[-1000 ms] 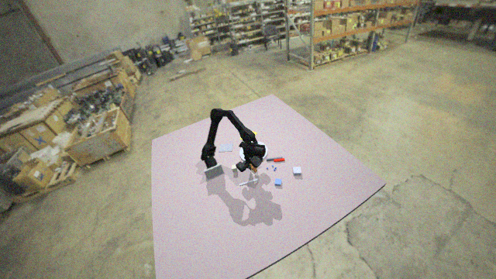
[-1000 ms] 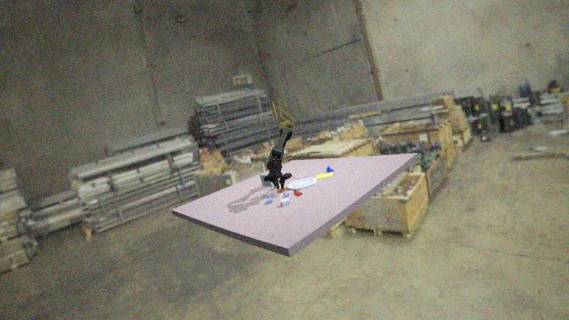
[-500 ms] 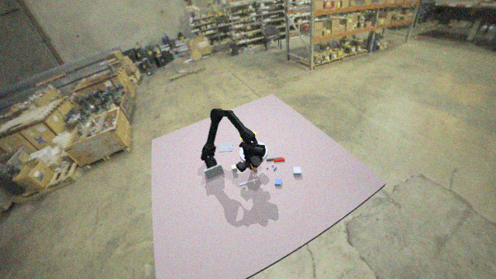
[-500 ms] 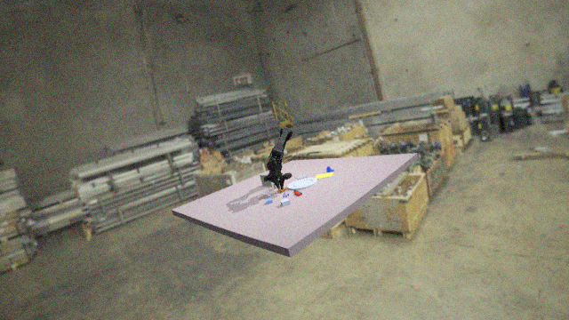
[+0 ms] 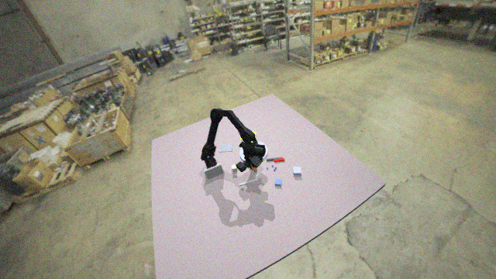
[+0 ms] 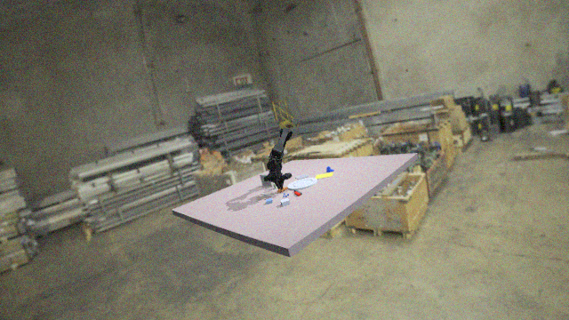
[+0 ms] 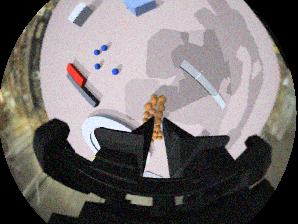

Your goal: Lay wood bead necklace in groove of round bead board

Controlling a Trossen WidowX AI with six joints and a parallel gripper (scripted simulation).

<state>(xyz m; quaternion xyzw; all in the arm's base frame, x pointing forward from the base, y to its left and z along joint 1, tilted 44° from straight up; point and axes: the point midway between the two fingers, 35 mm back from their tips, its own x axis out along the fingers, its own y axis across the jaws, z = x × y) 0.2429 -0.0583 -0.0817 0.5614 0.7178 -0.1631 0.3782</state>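
The white stick lies 8 cm to the right of my gripper tip, 5 cm behind it and 1 cm below it. Also, from my gripper tip: cream cube (11 cm behind, 4 cm to the left, 1 cm above); then red-handled tool (18 cm ahead, 1 cm below); then blue block (16 cm to the right, 11 cm ahead).
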